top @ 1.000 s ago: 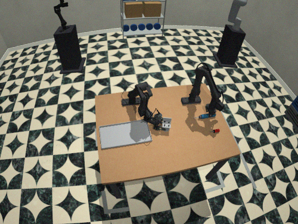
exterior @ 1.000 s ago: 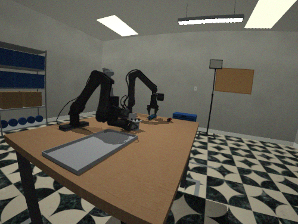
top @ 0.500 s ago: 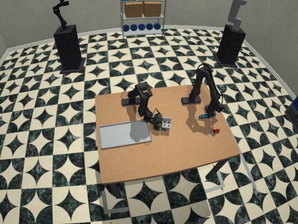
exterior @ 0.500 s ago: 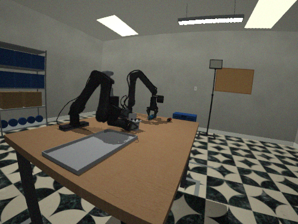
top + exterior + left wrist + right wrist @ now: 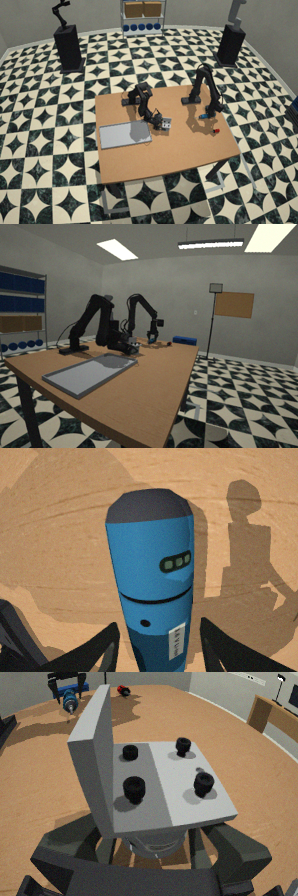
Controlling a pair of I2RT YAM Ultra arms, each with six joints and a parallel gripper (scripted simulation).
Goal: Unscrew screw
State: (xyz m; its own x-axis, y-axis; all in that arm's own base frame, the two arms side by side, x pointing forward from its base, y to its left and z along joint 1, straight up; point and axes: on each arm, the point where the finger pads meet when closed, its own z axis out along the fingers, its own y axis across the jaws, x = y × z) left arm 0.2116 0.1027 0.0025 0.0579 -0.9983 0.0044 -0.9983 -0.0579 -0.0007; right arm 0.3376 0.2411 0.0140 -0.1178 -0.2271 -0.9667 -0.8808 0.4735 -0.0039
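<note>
The screw lies 10 mm behind my right hand, 20 mm to the left of it and 40 mm above it. Round my right hand: red-handled screwdriver (60 mm ahead, 450 mm to the left, 10 mm below); grey l-shaped bracket (50 mm above); grey tray (40 mm ahead, 350 mm to the right, 20 mm below).
</note>
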